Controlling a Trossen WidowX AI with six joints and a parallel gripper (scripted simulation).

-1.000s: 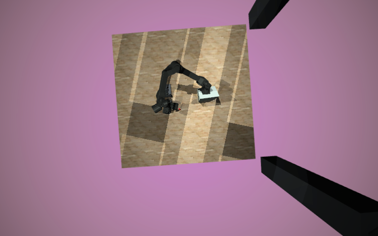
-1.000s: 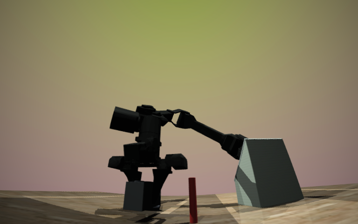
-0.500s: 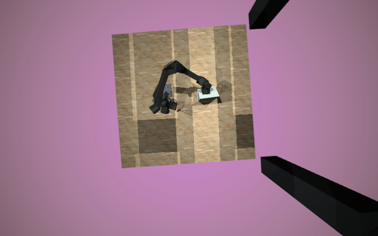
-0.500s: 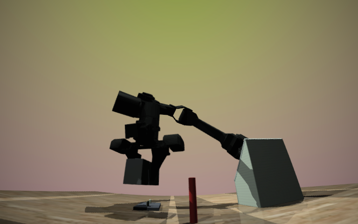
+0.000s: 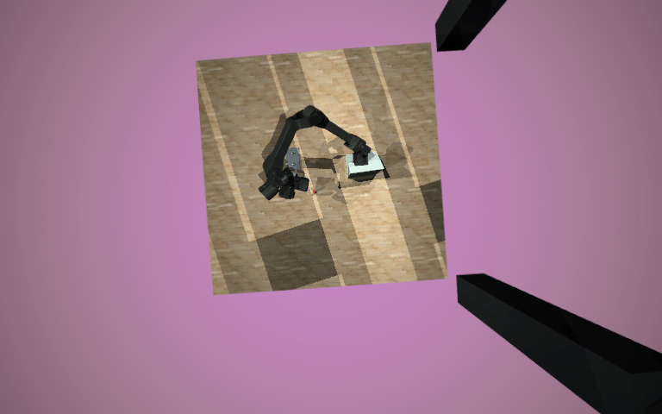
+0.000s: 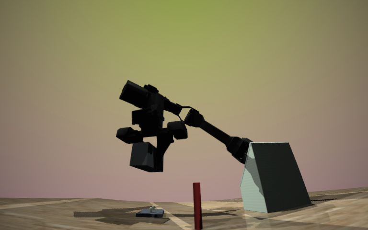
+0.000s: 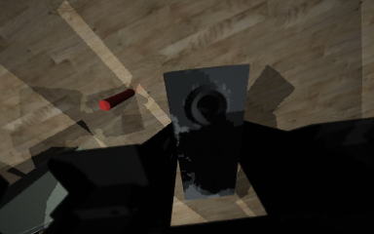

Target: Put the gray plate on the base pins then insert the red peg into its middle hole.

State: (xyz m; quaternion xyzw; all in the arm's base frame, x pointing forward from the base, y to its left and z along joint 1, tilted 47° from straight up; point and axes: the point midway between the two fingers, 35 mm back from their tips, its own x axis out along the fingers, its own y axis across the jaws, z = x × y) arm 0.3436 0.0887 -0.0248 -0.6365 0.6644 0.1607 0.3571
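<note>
The red peg is 110 mm behind my gripper tip, 80 mm below it and 50 mm to the left of it. Also, from my gripper tip: gray plate 30 mm above.
</note>
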